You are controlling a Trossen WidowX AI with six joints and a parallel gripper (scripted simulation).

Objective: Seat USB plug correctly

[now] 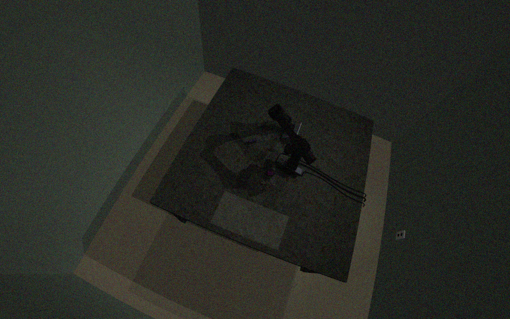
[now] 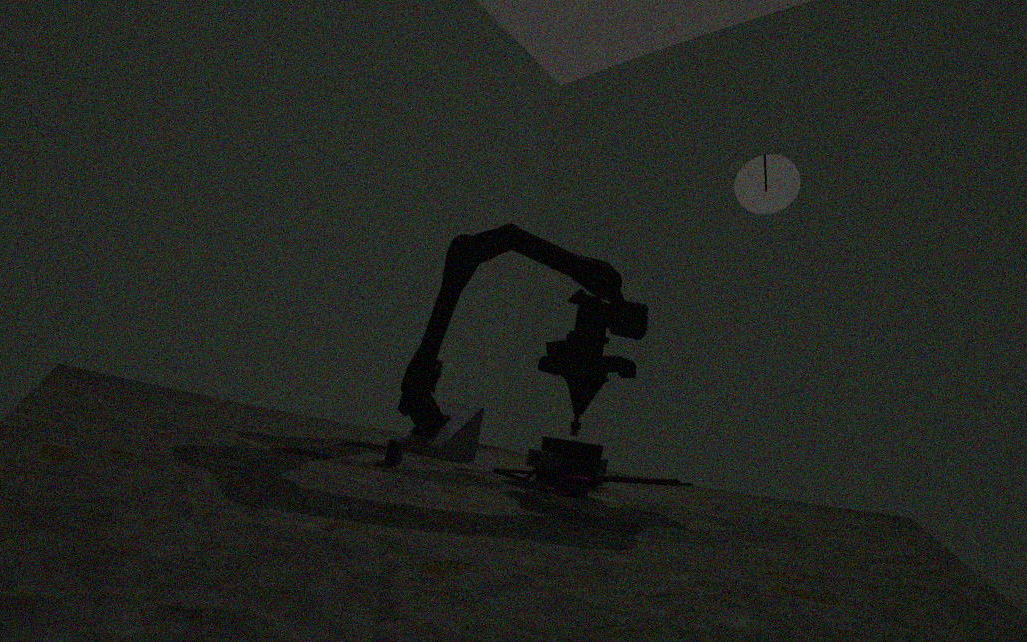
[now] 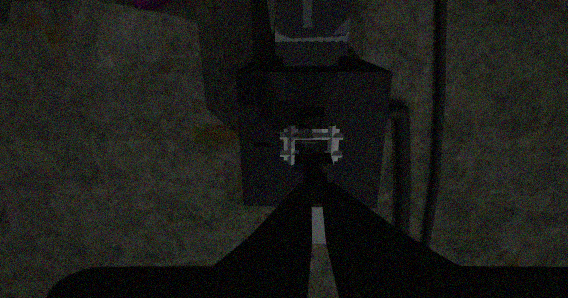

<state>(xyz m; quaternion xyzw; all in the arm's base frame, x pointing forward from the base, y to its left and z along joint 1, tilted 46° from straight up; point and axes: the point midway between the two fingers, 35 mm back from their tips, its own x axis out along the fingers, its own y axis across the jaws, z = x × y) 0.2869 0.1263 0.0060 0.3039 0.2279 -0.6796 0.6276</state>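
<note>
Right now the USB socket is 6 cm below my gripper tip. From my gripper tip the other things lie so: magenta block (8 cm ahead, 11 cm to the right, 11 cm below); then dark USB plug (2 cm below).
</note>
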